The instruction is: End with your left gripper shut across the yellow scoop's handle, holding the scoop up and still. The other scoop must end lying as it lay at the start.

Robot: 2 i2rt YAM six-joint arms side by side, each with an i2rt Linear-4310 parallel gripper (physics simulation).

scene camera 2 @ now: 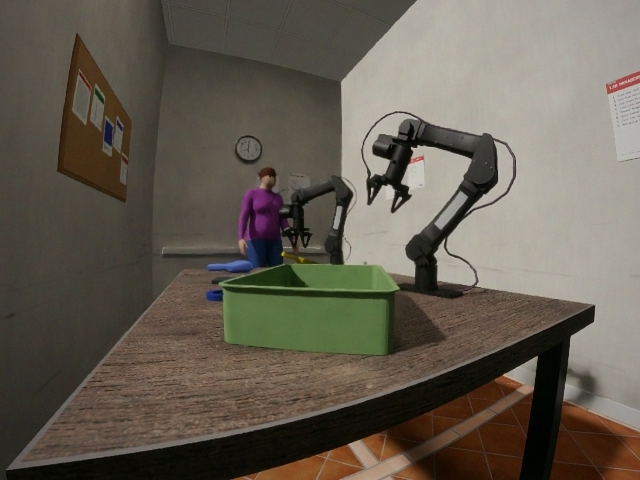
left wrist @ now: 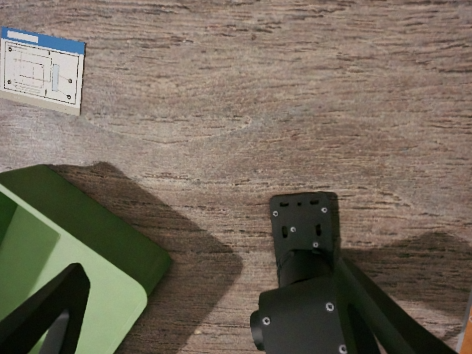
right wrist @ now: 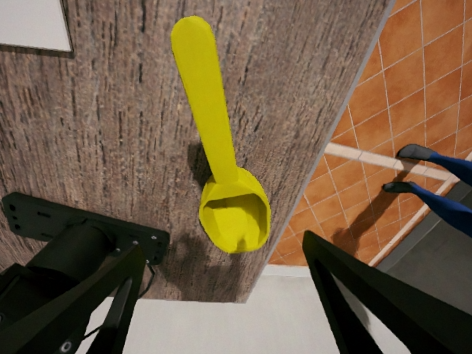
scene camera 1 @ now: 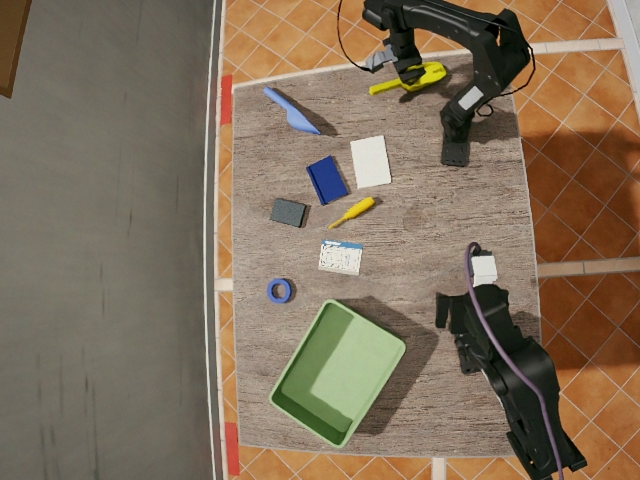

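Where they show: left gripper, fingertip midpoint: (scene camera 2: 380,209) (left wrist: 212,270) (scene camera 1: 458,292); right gripper, fingertip midpoint: (scene camera 2: 299,247) (right wrist: 223,245) (scene camera 1: 404,71); left arm's base, origin of the base link: (scene camera 2: 425,291) (left wrist: 304,267) (scene camera 1: 467,336); right arm's base, origin of the base link: (right wrist: 95,230) (scene camera 1: 455,133).
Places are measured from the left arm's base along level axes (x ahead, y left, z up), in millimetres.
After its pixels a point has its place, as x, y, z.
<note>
The yellow scoop (scene camera 1: 434,75) {-94, -769, 14} (scene camera 2: 296,257) {29, -740, 61} (right wrist: 209,112) {74, -739, 80} lies at the top of scene camera 1, its handle toward the picture's left and its bowl toward the right. My right gripper (scene camera 1: 388,72) (scene camera 2: 299,244) {6, -749, 111} (right wrist: 223,245) {6, -749, 111} is open and empty above the scoop and hides part of it in scene camera 1. The blue scoop (scene camera 1: 294,116) {352, -739, 48} (scene camera 2: 229,266) {374, -727, 30} lies at the upper left of the table in scene camera 1, handle toward the top left. My left gripper (scene camera 2: 381,205) {40, -144, 245} (left wrist: 211,270) {40, -144, 245} is open and empty, high above the table near its own base; its fingers are partly hidden in scene camera 1.
A green bin (scene camera 1: 347,361) {345, 10, 2} (scene camera 2: 308,320) {476, 156, 42} (left wrist: 115,270) {204, -54, 84} stands low in scene camera 1. Between it and the scoops lie a blue book (scene camera 1: 326,179) {300, -526, 12}, a white pad (scene camera 1: 371,161) {157, -549, 5}, a dark block (scene camera 1: 288,212) {433, -454, 15}, a yellow screwdriver (scene camera 1: 359,208) {221, -413, 27}, a printed box (scene camera 1: 340,257) {306, -289, 1} (left wrist: 42,70) {303, -291, 2} and a blue ring (scene camera 1: 270,290) {533, -234, 13}.
</note>
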